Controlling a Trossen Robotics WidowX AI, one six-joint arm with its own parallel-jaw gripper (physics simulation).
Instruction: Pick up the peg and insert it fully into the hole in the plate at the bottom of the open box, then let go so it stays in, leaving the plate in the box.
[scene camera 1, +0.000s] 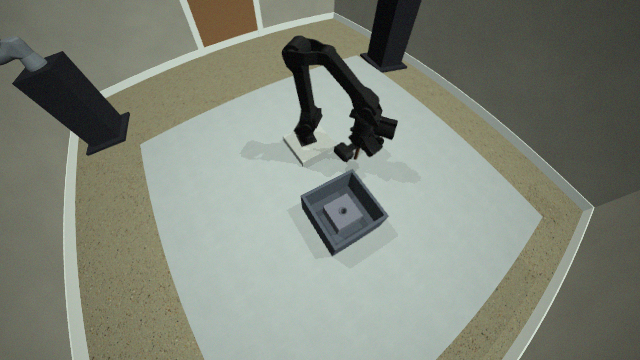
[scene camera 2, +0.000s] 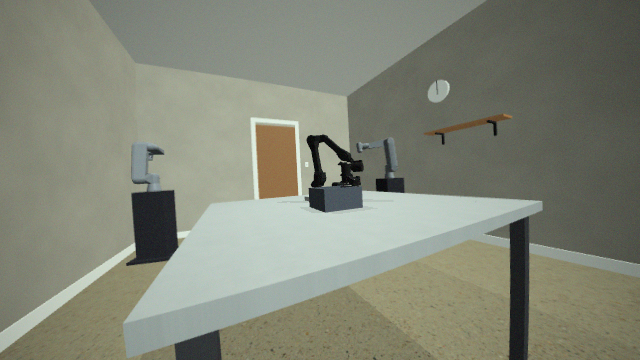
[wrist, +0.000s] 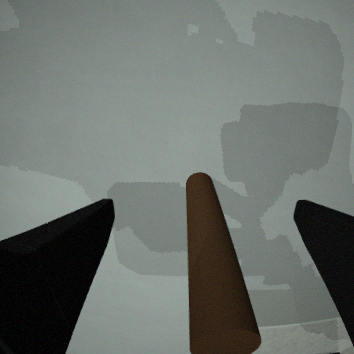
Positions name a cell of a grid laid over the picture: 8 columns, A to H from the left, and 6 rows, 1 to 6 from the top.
In view: the gripper (scene camera 1: E3), a grey-blue box (scene camera 1: E4) and a pale square plate (scene camera 1: E4).
The grey-blue box is seen too in scene camera 2 (scene camera 2: E4). The gripper is seen too in the wrist view (wrist: E4). The wrist view misses the grey-blue box: it is out of frame. Scene camera 2 misses the pale square plate, which is hidden by the grey-blue box.
